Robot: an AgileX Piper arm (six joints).
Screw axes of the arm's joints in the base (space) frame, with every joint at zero. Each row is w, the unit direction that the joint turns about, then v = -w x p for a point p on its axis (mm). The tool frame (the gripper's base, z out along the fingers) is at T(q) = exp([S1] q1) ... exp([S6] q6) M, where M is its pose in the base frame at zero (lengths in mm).
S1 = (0, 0, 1, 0.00, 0.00, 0.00)
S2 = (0, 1, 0, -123.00, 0.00, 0.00)
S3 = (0, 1, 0, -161.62, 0.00, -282.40)
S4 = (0.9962, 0, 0.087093, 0.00, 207.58, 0.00)
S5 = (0, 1, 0, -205.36, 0.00, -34.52)
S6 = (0.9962, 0, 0.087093, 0.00, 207.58, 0.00)
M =
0.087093 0 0.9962 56.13
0 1 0 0.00
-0.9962 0 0.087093 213.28
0 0 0 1
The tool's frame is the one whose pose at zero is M.
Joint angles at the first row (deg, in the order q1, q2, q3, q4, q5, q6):
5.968, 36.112, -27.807, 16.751, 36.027, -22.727
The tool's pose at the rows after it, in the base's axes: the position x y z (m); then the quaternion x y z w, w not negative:
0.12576, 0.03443, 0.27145, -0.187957, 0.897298, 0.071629, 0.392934
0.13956, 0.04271, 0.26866, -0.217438, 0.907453, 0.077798, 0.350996
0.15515, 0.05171, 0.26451, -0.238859, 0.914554, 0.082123, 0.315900
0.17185, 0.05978, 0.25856, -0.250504, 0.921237, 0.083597, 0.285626
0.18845, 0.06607, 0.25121, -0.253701, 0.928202, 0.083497, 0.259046
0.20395, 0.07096, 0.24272, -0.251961, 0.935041, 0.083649, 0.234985
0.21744, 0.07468, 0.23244, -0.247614, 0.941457, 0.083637, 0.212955
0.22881, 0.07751, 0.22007, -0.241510, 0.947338, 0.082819, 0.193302
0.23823, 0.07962, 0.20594, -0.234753, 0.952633, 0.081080, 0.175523
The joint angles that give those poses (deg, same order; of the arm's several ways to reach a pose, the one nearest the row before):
8.256, 41.226, -30.140, 16.305, 38.822, -23.908
10.683, 46.892, -32.458, 15.798, 40.533, -24.572
12.900, 52.707, -34.720, 15.295, 41.066, -24.682
14.373, 58.487, -36.906, 14.814, 40.953, -24.445
15.073, 63.945, -38.987, 14.453, 40.640, -24.029
15.315, 68.964, -40.893, 14.331, 40.318, -23.610
15.363, 73.500, -42.340, 14.322, 39.783, -23.190
15.370, 77.654, -43.215, 14.322, 38.759, -22.703
15.368, 81.549, -43.618, 14.322, 37.292, -22.228

